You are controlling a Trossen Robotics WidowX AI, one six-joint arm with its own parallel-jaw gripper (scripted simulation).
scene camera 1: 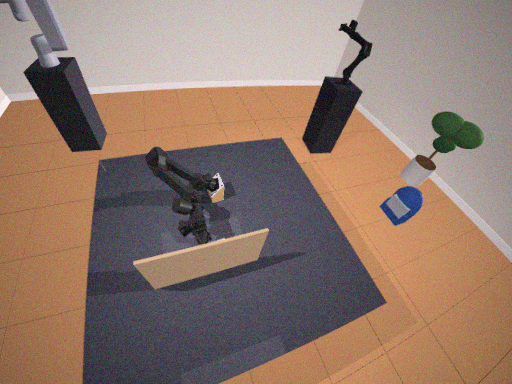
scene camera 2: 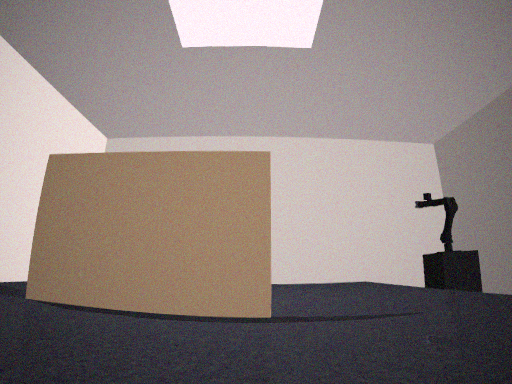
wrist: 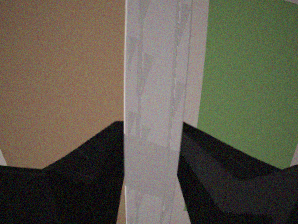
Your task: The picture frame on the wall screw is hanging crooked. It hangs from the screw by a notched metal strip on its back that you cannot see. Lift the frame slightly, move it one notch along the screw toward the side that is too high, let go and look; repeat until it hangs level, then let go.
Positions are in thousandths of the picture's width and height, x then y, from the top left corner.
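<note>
Tan wall panel (scene camera 2: 343,605), (scene camera 1: 319,704), (wrist: 233,310) visible. Picture frame (wrist: 750,333) held by my gripper (wrist: 502,587). Scene camera 2 does not show the picture frame, hidden by the tan wall panel.
</note>
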